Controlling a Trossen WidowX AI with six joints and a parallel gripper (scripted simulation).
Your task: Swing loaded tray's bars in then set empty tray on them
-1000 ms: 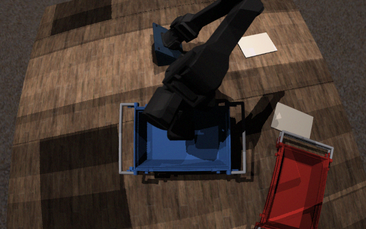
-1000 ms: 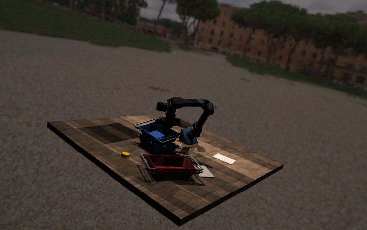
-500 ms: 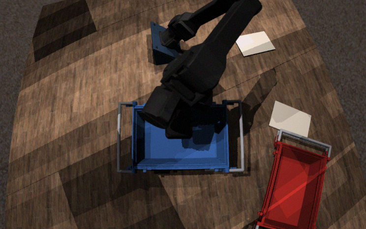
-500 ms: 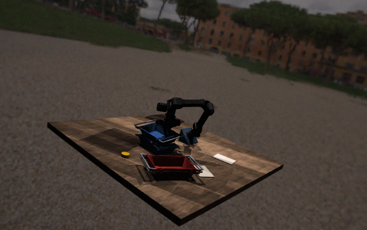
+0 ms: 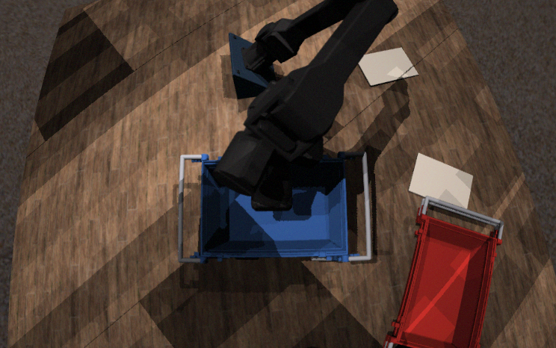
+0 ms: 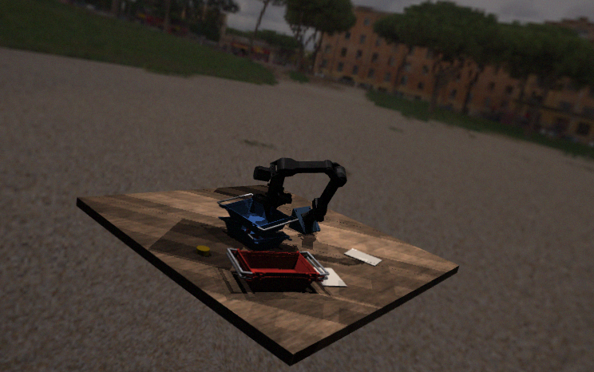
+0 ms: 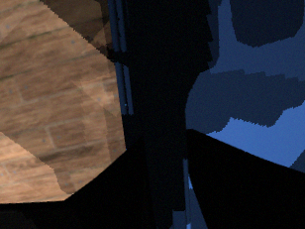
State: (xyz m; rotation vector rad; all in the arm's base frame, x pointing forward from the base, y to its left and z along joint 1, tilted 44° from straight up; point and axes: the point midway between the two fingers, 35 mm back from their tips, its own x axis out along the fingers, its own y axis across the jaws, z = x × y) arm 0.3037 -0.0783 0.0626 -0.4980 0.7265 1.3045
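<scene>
My gripper tip is 7 cm short of the blue tray, 2 cm below it and 1 cm to the left of it. From my gripper tip the other things lie so: yellow block (36 cm ahead, 9 cm below, 1 cm to the right).
</scene>
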